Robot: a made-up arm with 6 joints. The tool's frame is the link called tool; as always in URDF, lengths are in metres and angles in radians. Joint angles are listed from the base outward. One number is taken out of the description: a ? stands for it. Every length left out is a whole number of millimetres.
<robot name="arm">
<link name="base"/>
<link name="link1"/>
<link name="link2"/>
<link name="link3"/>
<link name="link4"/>
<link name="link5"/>
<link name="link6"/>
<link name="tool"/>
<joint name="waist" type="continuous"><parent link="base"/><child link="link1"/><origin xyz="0 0 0.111" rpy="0 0 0"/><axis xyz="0 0 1"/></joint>
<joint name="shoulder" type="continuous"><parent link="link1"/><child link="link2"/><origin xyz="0 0 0" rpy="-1.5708 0 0"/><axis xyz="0 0 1"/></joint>
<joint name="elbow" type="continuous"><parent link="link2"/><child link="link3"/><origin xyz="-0.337 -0.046 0" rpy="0 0 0"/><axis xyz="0 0 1"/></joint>
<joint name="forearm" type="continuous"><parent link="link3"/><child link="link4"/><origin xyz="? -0.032 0" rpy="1.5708 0 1.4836"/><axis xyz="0 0 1"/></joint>
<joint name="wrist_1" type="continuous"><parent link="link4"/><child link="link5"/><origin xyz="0 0 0" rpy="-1.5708 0 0"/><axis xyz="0 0 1"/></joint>
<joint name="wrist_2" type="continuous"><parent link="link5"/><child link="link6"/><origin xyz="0 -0.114 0" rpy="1.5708 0 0"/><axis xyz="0 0 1"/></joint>
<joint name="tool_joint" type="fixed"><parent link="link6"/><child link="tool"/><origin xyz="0 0 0" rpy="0 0 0"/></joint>
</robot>
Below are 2 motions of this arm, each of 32 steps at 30 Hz.
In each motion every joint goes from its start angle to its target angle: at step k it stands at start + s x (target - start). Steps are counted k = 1, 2, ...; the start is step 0. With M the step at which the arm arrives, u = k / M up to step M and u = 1 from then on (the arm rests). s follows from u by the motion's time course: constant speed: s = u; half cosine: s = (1 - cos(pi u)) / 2; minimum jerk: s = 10 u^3 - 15 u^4 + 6 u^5.
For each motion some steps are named. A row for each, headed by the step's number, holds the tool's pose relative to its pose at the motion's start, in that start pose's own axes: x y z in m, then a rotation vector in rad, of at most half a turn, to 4 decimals.
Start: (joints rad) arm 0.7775 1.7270 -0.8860 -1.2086 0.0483 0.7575
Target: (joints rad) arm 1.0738 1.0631 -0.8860 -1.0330 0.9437 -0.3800
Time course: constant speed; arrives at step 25
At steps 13, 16, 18, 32:
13: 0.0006 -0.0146 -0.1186 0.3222 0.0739 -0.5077
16: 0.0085 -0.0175 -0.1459 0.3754 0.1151 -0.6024
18: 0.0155 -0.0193 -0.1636 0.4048 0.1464 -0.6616
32: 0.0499 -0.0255 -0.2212 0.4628 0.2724 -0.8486

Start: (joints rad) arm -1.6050 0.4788 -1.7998 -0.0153 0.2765 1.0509
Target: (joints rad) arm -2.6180 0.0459 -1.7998 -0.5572 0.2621 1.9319
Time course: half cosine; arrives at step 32
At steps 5, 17, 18, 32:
5: 0.0065 0.0138 -0.0103 -0.0068 -0.0425 -0.0330
17: 0.1247 0.1115 -0.0869 -0.1437 -0.3361 -0.3266
18: 0.1421 0.1178 -0.0930 -0.1640 -0.3577 -0.3576
32: 0.3121 0.1300 -0.1297 -0.3613 -0.4675 -0.6284

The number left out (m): 0.182
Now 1 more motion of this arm.
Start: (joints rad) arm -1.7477 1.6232 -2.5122 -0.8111 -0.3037 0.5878
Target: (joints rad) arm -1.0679 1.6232 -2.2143 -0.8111 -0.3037 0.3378
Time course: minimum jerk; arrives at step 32
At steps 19, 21, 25, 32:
19: 0.0027 0.1109 -0.0005 -0.2316 0.0403 0.2711
21: -0.0021 0.1291 -0.0030 -0.2739 0.0404 0.3092
25: -0.0120 0.1559 -0.0082 -0.3393 0.0368 0.3638
32: -0.0178 0.1685 -0.0114 -0.3719 0.0333 0.3893

